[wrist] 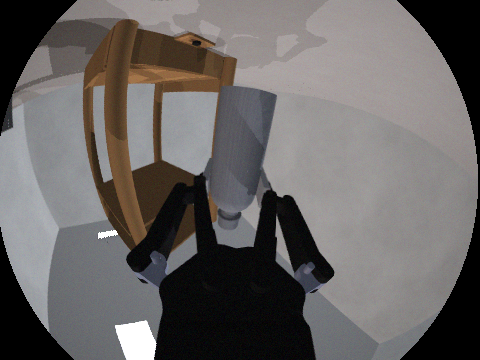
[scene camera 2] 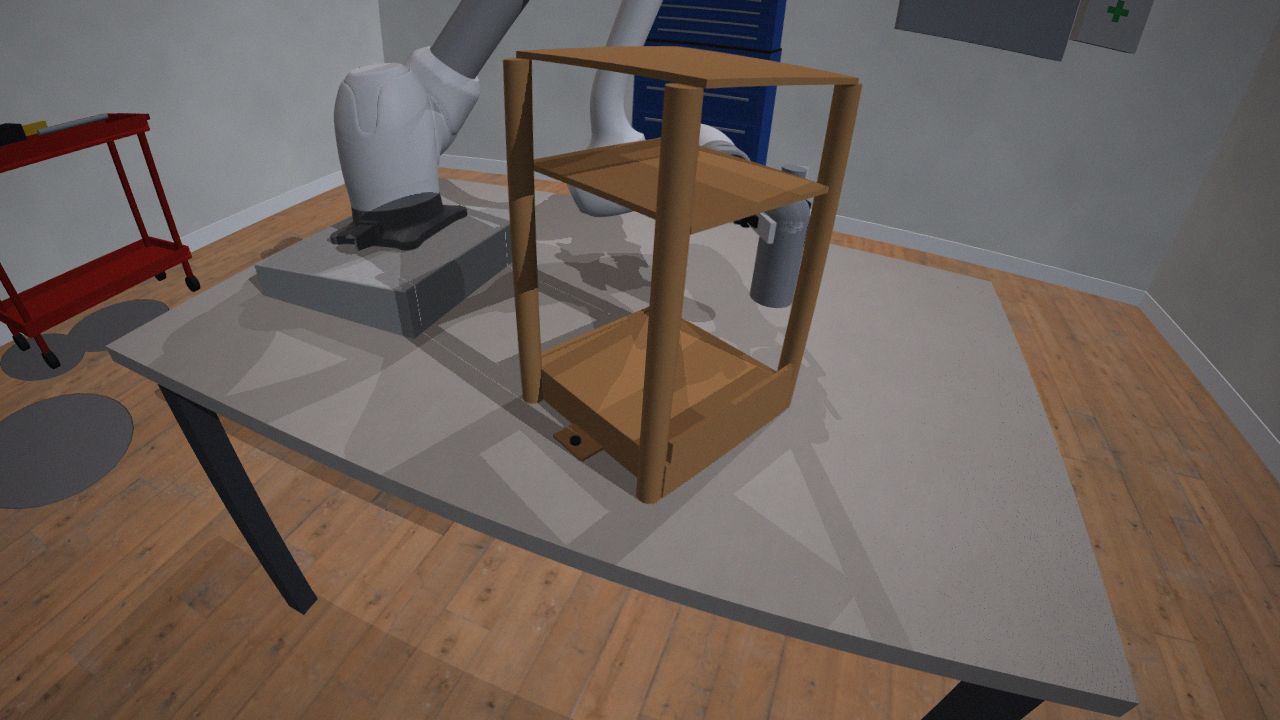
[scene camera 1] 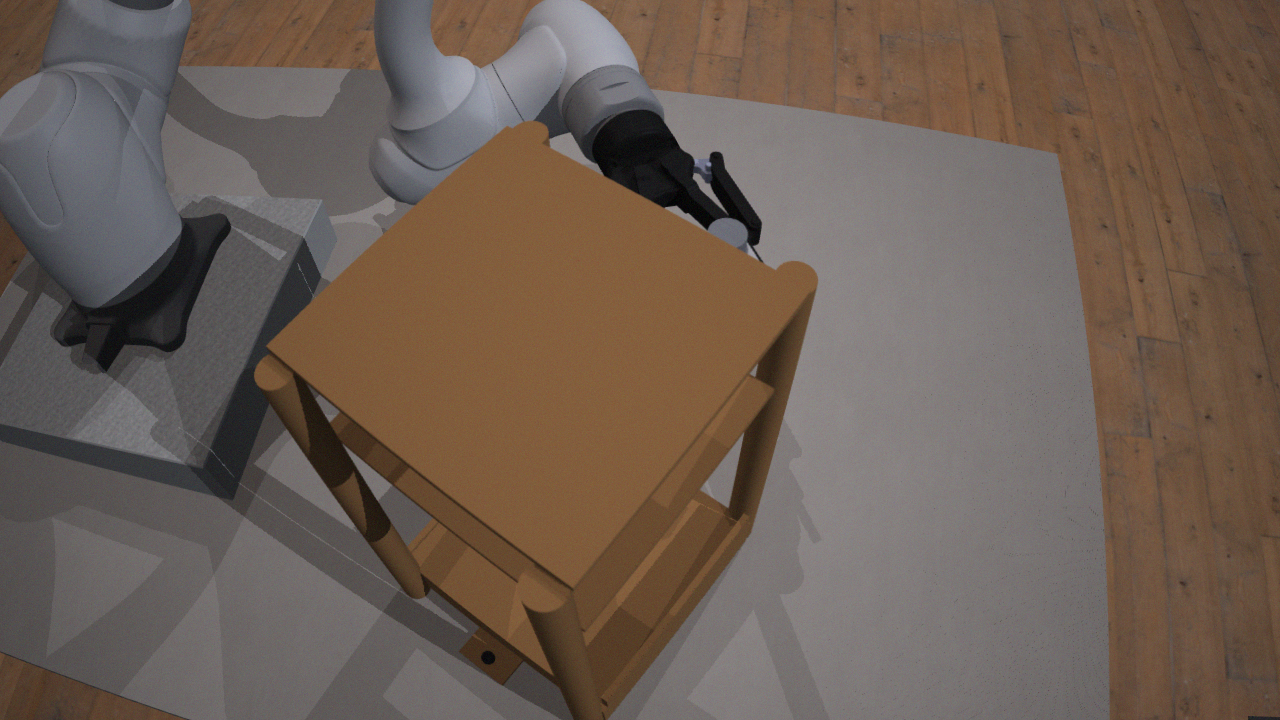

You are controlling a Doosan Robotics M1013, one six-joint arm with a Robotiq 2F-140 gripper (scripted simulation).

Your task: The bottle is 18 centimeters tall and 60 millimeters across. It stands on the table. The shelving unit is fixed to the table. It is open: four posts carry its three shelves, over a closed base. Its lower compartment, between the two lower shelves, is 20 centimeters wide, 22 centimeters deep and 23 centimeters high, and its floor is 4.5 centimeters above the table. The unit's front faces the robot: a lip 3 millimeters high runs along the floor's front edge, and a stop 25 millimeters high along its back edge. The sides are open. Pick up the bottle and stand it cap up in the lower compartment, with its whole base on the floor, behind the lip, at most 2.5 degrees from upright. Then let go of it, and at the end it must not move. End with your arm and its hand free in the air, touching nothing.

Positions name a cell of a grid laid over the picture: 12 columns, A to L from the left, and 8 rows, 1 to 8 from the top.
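My gripper (wrist: F4), visible. Grey bottle (scene camera 2: H3), (wrist: G3), (scene camera 1: G3). Brown shelving unit (scene camera 1: F4), (wrist: E2), (scene camera 2: F5).
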